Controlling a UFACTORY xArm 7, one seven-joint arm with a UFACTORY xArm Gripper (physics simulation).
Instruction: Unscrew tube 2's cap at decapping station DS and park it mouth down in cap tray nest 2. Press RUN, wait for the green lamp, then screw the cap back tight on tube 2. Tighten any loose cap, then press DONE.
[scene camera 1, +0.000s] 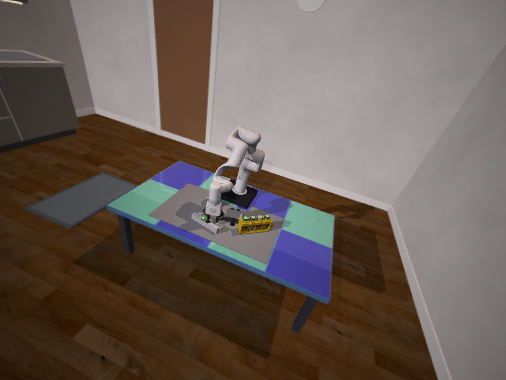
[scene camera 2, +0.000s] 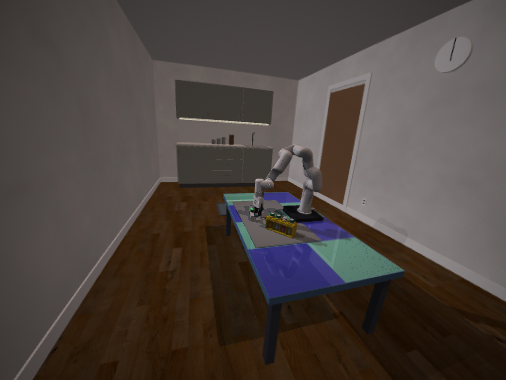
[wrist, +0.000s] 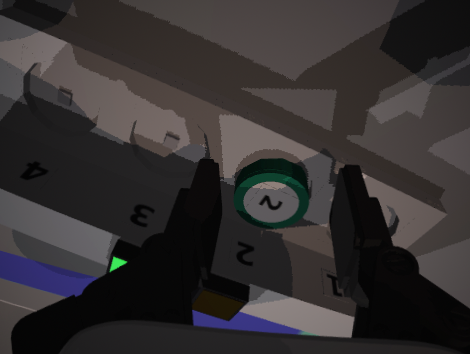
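Seen in the pictures: gripper, fingertip midpoint: (scene camera 1: 212, 220) (scene camera 2: 257, 214) (wrist: 277, 188); arm's base, link origin: (scene camera 1: 239, 190) (scene camera 2: 304, 211).
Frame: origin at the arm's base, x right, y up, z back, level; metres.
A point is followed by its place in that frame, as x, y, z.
A green-rimmed cap (wrist: 271, 202) {0.008, -0.015, -0.439} marked 2 sits number up at position 2 of a long pale block (wrist: 90, 202) {0.086, -0.001, -0.454} (scene camera 1: 213, 228) {-0.039, -0.001, -0.502} numbered 1 to 4. Whether a tube is under it is hidden. In the wrist view, positions 3 and 4 show round outlines with small square marks. My gripper (wrist: 277, 188) {0.009, -0.013, -0.429} (scene camera 1: 213, 220) {0.009, -0.013, -0.429} (scene camera 2: 257, 212) {0.009, -0.013, -0.429} is partly open, one finger on each side of the cap, with gaps to both sides. Position 1 is partly behind the right finger. A green lamp (wrist: 118, 264) {0.066, 0.018, -0.465} is lit on the block's edge; an amber panel (wrist: 219, 303) {0.020, 0.018, -0.476} beside it is dark.
A yellow rack (scene camera 1: 240, 226) {-0.191, 0.025, -0.415} (scene camera 2: 268, 223) {-0.189, -0.003, -0.400} with several capped tubes stands on the grey mat (scene camera 1: 252, 250) {-0.328, -0.035, -0.509} (scene camera 2: 262, 240) {-0.368, -0.035, -0.498}, to the right of my gripper in scene camera 1. Small dark items lie between rack and gripper. The arm's black base plate (scene camera 1: 248, 200) {-0.115, -0.007, -0.076} (scene camera 2: 314, 217) {-0.112, -0.013, 0.039} is behind them.
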